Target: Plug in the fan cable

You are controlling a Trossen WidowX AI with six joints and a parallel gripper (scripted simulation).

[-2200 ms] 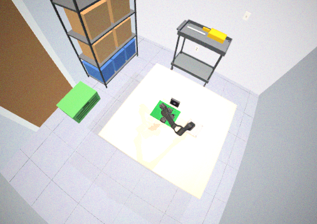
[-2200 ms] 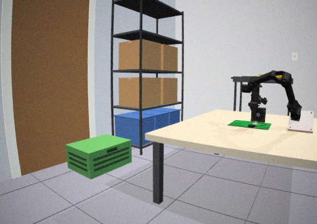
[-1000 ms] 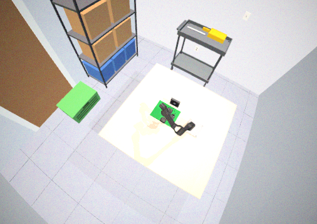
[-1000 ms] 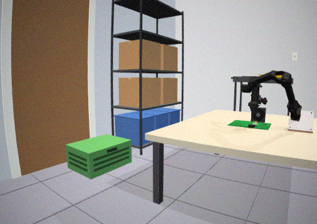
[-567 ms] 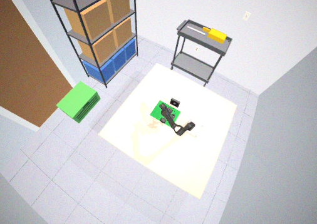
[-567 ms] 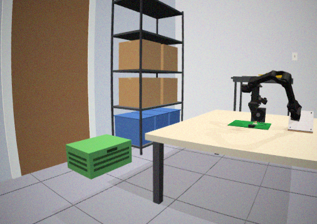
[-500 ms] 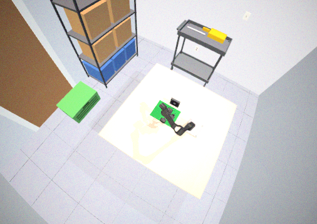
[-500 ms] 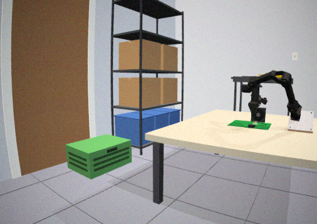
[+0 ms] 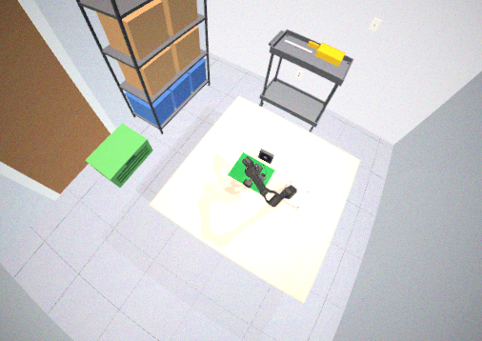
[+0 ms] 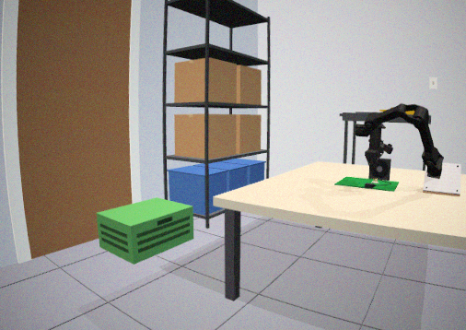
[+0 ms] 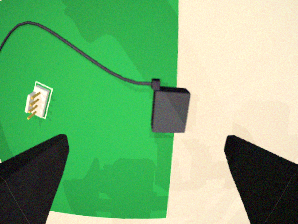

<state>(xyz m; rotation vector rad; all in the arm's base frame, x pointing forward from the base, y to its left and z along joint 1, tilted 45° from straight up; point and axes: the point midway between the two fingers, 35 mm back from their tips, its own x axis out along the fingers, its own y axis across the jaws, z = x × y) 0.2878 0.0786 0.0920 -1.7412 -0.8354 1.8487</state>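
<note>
The dark grey fan plug is 10 mm ahead of my gripper tip, 20 mm to the left of it and 80 mm below it. From my gripper tip the other things lie so: black fan: 30 mm ahead, 250 mm to the right, 30 mm below; then green board: 50 mm ahead, 90 mm to the right, 110 mm below.
</note>
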